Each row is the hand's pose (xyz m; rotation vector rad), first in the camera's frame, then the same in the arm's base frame.
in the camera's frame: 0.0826 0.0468 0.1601 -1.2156 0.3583 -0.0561
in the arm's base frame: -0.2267 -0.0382 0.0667 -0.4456 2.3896 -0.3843
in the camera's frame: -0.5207 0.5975 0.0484 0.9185 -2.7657 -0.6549
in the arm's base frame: 0.3604 0.5404 0.0848 -1.2917 -1.5067 -0.9717
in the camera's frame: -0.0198 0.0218 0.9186 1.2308 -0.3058 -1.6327
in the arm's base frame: 0.2328 -0.5769 0.3584 0.5689 0.0916 2.9046
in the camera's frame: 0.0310 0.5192 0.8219 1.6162 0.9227 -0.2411
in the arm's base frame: 0.4985 -0.3950 -0.0361 -1.7582 -0.4669 2.4929
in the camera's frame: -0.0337 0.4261 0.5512 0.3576 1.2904 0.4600
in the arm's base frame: 0.3095 -0.1732 -0.0018 1.7393 1.8808 -1.1853
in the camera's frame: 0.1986 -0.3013 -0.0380 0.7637 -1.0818 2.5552
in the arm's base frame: -0.6315 -0.0446 0.1665 0.9632 -0.6821 0.4353
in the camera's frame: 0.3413 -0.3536 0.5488 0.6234 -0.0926 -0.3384
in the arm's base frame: -0.3982 -0.5961 0.2608 0.2039 0.9242 -2.1122
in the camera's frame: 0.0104 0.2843 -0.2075 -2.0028 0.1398 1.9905
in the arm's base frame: -0.2391 0.3533 -0.1415 0.2181 1.2170 1.6723
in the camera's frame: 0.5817 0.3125 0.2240 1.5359 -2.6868 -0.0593
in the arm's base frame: -0.2305 -0.2983 -0.4394 -0.6598 -1.7840 -0.8891
